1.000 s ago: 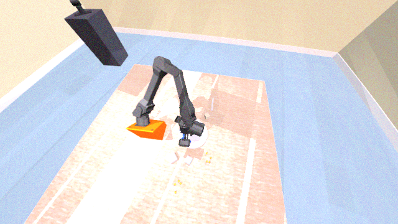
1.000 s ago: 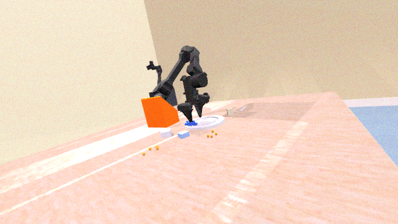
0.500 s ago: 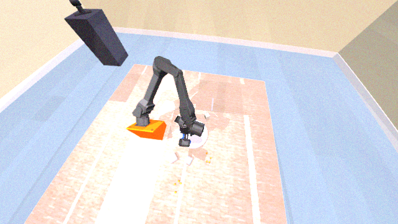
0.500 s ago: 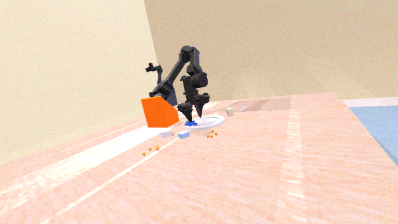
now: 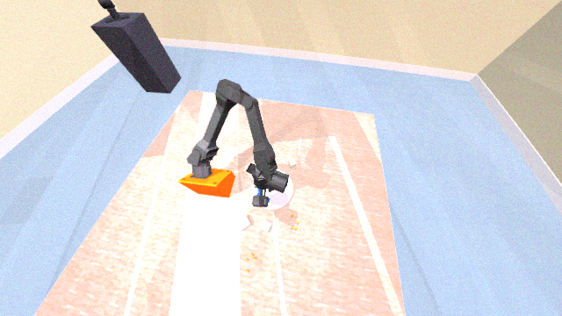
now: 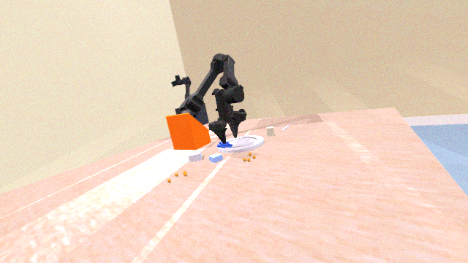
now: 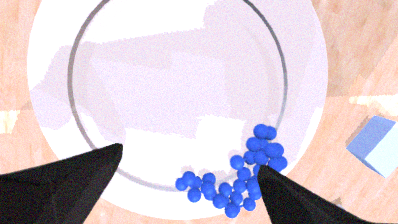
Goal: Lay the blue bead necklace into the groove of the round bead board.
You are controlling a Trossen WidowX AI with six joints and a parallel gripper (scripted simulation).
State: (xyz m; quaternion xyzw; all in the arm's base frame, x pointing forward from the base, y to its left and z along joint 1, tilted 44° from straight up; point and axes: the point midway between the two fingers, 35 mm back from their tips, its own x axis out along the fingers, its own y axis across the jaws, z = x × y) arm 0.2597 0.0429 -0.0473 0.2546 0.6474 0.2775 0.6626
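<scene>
My gripper tip is 40 mm short of the round white bead board, 20 mm to the right of it and 10 mm above it. Round my gripper tip: white block 150 mm to the right, 70 mm behind, 10 mm below; light blue cube 150 mm to the right, 30 mm ahead, 10 mm below; beige cube 150 mm to the left, 120 mm ahead.
</scene>
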